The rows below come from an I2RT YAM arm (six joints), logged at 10 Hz.
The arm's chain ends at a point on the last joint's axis. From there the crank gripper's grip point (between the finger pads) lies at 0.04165 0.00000 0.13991 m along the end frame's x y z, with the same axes.
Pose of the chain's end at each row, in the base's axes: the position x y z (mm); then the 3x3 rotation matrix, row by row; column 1 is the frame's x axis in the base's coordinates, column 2 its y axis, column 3 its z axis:
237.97 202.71 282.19; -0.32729 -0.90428 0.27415; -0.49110 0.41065 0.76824; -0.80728 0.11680 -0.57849
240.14 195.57 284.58; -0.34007 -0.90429 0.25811; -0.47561 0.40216 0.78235; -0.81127 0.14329 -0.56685
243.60 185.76 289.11; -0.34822 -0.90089 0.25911; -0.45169 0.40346 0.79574; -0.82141 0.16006 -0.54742
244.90 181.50 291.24; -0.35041 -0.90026 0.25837; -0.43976 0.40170 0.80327; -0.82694 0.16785 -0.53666
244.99 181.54 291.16; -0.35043 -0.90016 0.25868; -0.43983 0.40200 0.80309; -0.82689 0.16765 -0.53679
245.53 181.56 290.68; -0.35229 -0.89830 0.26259; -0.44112 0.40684 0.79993; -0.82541 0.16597 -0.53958
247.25 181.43 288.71; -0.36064 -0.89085 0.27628; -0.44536 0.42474 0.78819; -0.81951 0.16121 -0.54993
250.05 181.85 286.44; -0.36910 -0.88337 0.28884; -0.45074 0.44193 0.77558; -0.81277 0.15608 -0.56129
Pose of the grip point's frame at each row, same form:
262.69 289.74 167.63; -0.32729 -0.90428 0.27415; -0.49110 0.41065 0.76824; -0.80728 0.11680 -0.57849
262.09 285.22 171.48; -0.34007 -0.90429 0.25811; -0.47561 0.40216 0.78235; -0.81127 0.14329 -0.56685
265.35 278.28 178.31; -0.34822 -0.90089 0.25911; -0.45169 0.40346 0.79574; -0.82141 0.16006 -0.54742
266.45 275.57 181.71; -0.35041 -0.90026 0.25837; -0.43976 0.40170 0.80327; -0.82694 0.16785 -0.53666
266.59 275.58 181.62; -0.35043 -0.90016 0.25868; -0.43983 0.40200 0.80309; -0.82689 0.16765 -0.53679
267.60 275.11 180.81; -0.35229 -0.89830 0.26259; -0.44112 0.40684 0.79993; -0.82541 0.16597 -0.53958
270.88 273.16 177.64; -0.36064 -0.89085 0.27628; -0.44536 0.42474 0.78819; -0.81951 0.16121 -0.54993
275.09 271.59 174.06; -0.36910 -0.88337 0.28884; -0.45074 0.44193 0.77558; -0.81277 0.15608 -0.56129

